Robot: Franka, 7 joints.
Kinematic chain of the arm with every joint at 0, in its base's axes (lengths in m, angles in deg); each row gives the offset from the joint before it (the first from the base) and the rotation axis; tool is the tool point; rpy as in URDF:
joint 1: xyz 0 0 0.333 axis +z
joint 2: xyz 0 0 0 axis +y
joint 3: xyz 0 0 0.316 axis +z
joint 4: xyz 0.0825 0 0 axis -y
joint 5: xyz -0.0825 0 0.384 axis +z
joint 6: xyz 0 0 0 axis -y
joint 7: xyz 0.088 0 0 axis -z
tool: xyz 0 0 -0.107 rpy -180 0 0
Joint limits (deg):
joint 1: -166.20..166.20
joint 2: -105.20..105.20
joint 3: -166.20..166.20
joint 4: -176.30..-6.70
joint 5: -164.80..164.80
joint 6: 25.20..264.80
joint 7: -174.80..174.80
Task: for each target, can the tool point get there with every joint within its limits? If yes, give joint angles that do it. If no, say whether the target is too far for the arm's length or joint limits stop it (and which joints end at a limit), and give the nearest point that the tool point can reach.
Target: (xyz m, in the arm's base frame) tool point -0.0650 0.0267 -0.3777
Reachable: no: joint limits stop it (at a limit: joint 2) | nearest point -0.0841 0.0345 -0.3247 | short by 0.057 m
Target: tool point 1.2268 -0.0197 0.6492
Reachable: no: too far | nearest point 0.8306 -0.0133 0.5471 | short by 0.409 m
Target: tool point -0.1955 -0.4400 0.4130
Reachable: yes | joints -61.00 -20.41 -54.23 -141.32 136.32 129.36 -131.08
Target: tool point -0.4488 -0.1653 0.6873
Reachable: yes | joints 100.96 -38.95 87.04 -99.88 92.69 228.06 -34.21
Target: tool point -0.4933 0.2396 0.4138
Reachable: yes | joints -131.33 23.62 -89.16 -118.31 -108.81 186.04 81.02
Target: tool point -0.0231 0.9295 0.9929
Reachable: no: too far | nearest point -0.0174 0.6994 0.8295 | short by 0.282 m
